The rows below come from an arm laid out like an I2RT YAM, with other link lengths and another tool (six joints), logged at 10 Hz.
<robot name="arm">
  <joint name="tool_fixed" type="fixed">
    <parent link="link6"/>
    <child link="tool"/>
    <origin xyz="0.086 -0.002 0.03" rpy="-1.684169 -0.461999 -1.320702"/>
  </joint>
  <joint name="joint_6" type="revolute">
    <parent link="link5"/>
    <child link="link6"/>
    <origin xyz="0.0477 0 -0.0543" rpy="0 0 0"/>
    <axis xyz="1 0 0"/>
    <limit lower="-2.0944" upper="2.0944"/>
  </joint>
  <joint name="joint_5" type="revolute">
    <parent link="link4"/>
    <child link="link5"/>
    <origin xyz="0.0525 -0.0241 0.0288" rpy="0 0 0"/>
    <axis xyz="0 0 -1"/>
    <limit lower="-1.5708" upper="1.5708"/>
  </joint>
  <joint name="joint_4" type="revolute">
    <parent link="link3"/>
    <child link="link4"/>
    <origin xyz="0.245 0.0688 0.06" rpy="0 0 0"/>
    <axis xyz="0 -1 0"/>
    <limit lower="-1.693" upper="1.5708"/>
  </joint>
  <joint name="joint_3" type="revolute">
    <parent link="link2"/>
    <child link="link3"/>
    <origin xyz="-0.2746 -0.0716 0" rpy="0 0 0"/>
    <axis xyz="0 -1 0"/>
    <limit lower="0" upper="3.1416"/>
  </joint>
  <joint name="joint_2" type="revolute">
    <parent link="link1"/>
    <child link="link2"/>
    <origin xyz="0.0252 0.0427 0.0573" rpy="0 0 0"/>
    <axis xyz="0 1 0"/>
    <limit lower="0" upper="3.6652"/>
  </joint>
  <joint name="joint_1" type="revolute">
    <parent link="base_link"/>
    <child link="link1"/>
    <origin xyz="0 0 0.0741" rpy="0 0 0"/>
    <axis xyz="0 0 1"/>
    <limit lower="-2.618" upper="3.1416"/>
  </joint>
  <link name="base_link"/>
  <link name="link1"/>
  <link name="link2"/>
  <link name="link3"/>
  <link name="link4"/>
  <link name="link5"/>
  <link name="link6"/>
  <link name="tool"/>
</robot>
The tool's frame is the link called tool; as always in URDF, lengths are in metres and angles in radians.
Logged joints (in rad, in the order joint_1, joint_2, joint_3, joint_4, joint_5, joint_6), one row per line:
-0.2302 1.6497 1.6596 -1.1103 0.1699 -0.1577
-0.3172 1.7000 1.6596 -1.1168 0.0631 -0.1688
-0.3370 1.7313 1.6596 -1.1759 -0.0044 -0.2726
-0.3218 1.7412 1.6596 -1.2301 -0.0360 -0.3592
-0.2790 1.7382 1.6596 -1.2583 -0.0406 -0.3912
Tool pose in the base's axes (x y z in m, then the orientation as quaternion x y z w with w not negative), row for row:
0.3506 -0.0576 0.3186 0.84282 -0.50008 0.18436 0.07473
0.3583 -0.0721 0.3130 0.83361 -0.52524 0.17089 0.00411
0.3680 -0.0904 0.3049 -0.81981 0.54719 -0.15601 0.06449
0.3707 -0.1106 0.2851 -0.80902 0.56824 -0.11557 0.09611
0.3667 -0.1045 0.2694 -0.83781 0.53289 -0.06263 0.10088
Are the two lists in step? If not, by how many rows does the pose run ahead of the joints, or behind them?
The pose runs 2 rows behind the joints: the pose in row i belongs to the joints in row i - 2.
